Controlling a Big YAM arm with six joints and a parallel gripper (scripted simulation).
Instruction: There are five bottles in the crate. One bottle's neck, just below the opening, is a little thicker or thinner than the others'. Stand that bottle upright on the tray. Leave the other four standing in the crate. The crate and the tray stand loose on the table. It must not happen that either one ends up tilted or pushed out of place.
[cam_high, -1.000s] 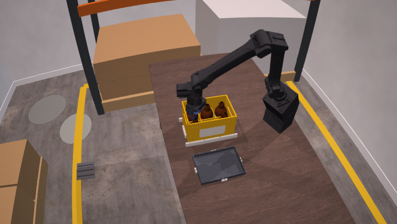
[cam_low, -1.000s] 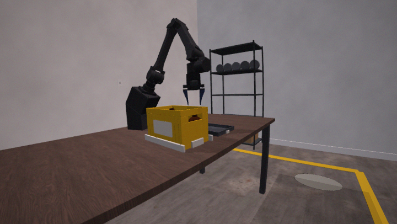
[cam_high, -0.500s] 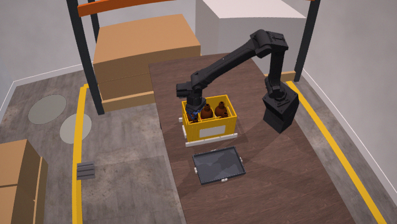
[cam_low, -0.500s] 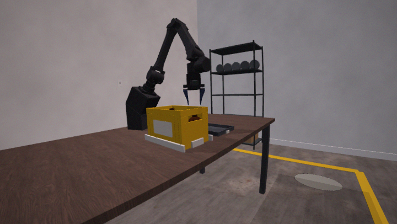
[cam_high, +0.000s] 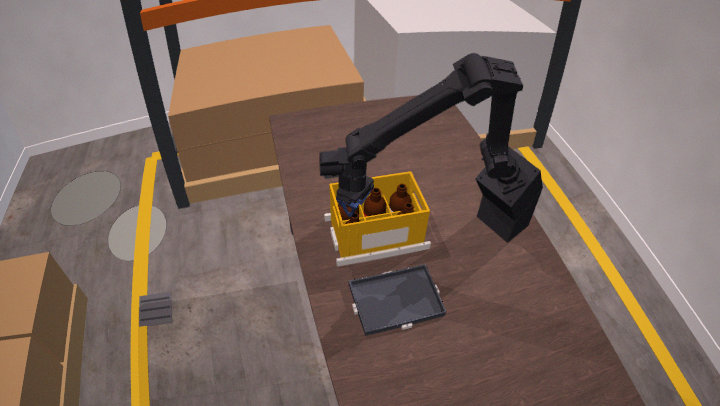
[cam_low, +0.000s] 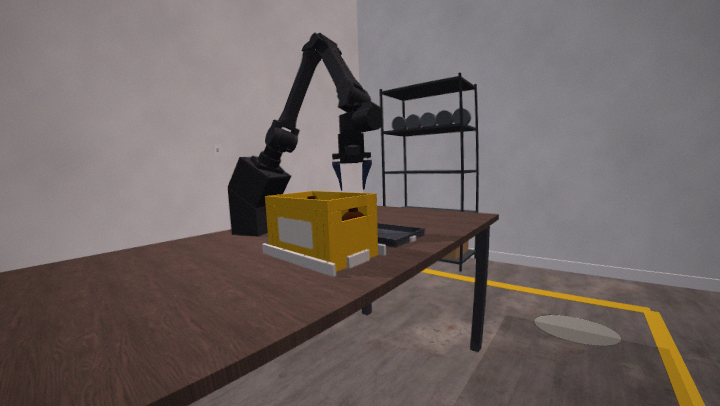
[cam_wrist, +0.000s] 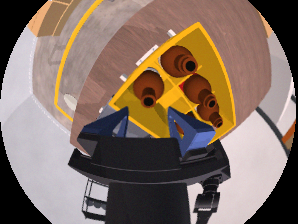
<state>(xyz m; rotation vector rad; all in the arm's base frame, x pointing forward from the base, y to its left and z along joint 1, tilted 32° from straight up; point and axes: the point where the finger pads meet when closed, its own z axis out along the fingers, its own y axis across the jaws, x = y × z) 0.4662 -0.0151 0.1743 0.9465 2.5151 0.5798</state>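
Right now my hand is 110 mm above the glass bottle. Also, from my hand: dark tray 210 mm to the left, 180 mm below, 110 mm behind; yellow crate 110 mm below, 80 mm behind, 60 mm to the right.
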